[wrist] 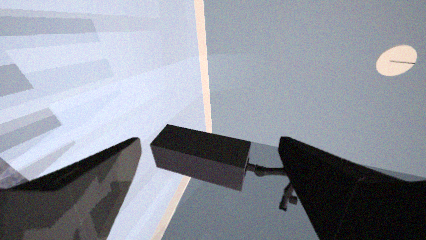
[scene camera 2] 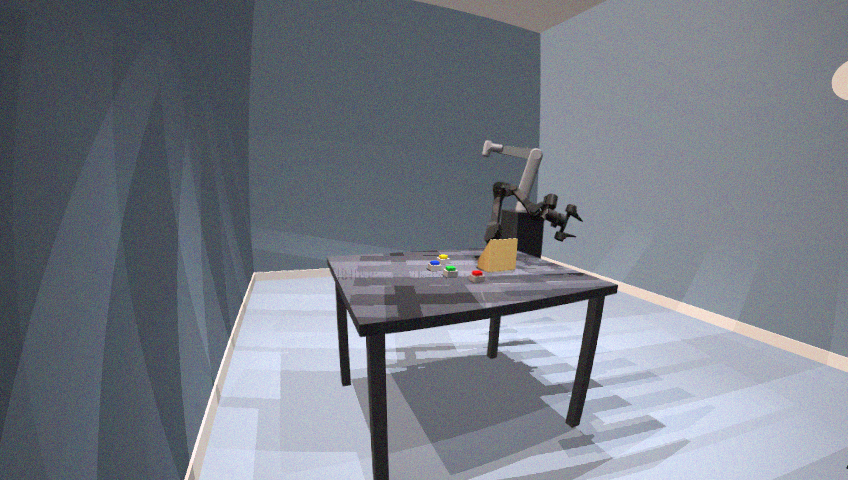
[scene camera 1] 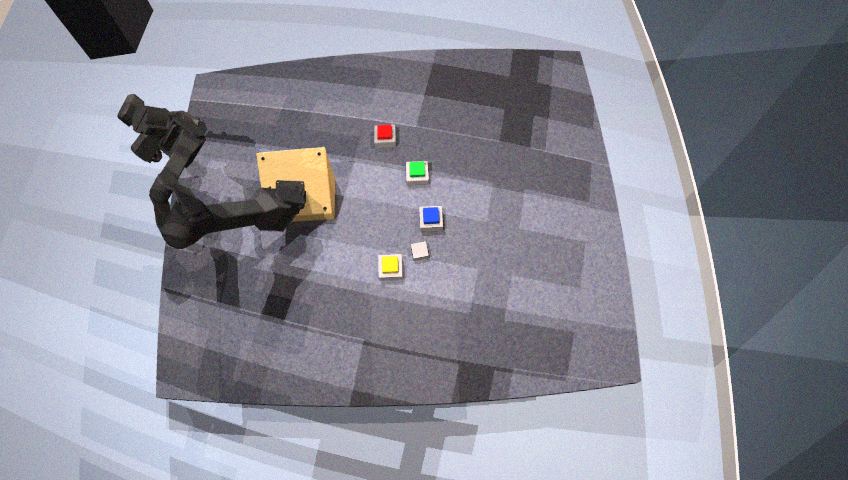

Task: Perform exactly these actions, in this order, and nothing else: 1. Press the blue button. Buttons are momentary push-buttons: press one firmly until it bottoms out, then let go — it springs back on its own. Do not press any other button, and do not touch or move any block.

Labels:
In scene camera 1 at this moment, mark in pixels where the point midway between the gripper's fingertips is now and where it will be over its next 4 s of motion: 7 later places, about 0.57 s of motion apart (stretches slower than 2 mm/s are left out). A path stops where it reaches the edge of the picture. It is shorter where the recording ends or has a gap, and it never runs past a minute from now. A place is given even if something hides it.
The gripper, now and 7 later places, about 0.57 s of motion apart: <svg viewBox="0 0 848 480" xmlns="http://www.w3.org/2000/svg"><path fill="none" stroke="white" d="M134 126L196 42L341 36L424 156L430 207L431 212L431 215L432 160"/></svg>

